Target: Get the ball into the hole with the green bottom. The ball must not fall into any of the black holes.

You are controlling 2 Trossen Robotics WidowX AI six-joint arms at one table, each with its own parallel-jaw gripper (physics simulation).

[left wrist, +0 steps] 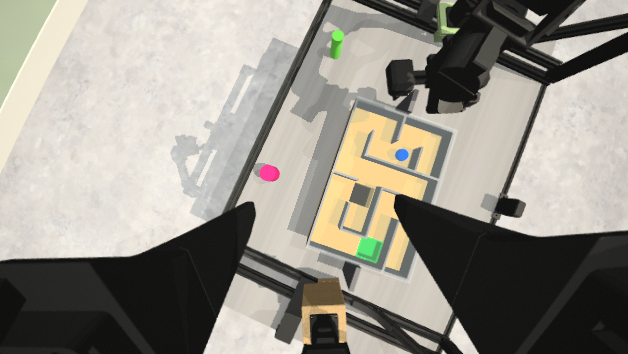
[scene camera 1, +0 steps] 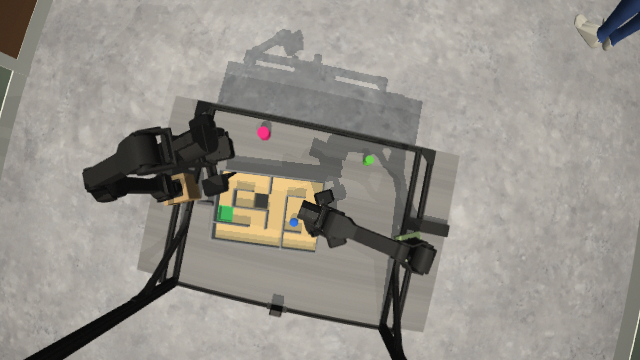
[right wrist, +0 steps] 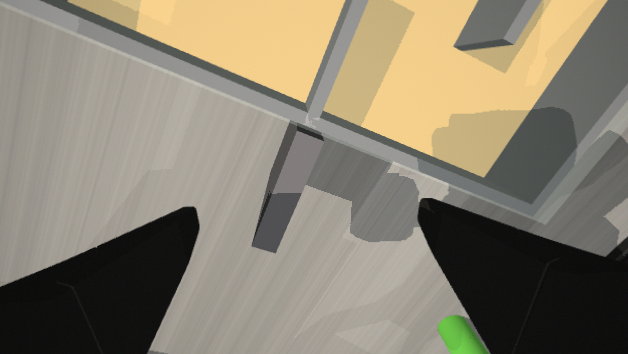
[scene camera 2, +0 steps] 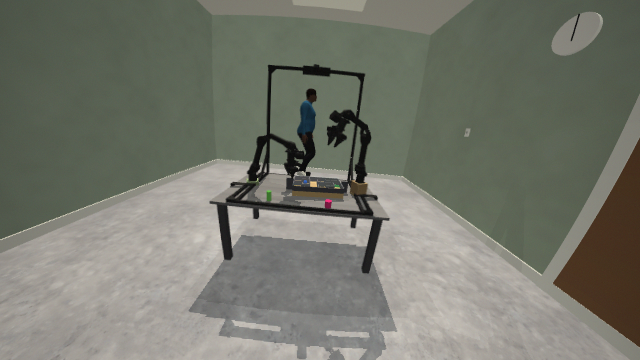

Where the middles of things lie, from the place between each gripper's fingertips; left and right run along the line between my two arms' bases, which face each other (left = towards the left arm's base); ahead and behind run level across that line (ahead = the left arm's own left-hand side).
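Scene:
My left hand is 36 cm above the tan maze board (scene camera 1: pixel 260 210), 15 cm past it and 8 cm to the left of it.
The tan maze board is 60 mm below my right hand, and it is also 220 mm to the left of that hand and 40 mm behind it.

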